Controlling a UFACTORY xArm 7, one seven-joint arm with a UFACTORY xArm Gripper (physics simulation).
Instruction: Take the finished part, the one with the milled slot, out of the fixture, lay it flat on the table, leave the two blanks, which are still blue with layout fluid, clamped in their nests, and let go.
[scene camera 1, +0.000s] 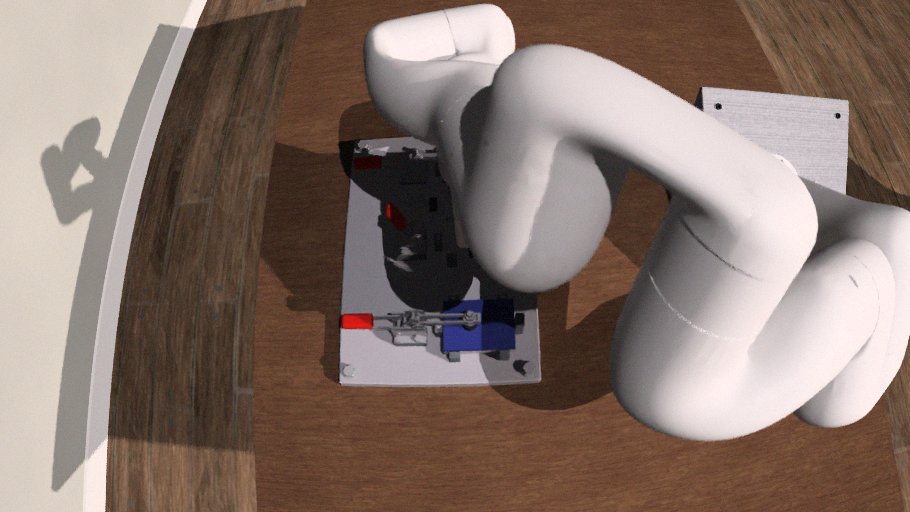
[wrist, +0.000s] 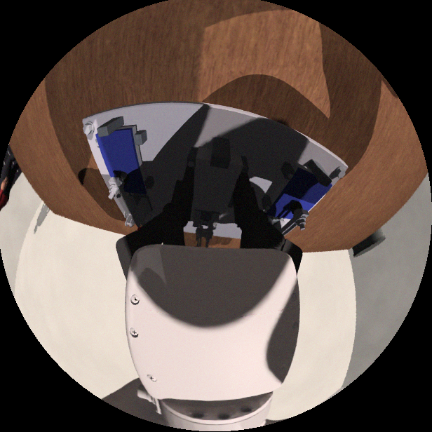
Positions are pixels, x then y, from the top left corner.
Labels:
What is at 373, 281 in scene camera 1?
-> A fixture plate.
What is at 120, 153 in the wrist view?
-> A blue blank.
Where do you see a blue blank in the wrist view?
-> At 303, 186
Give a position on a fixture plate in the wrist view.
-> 173, 127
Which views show the blue blank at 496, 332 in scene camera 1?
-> Scene camera 1 and the wrist view: all of them.

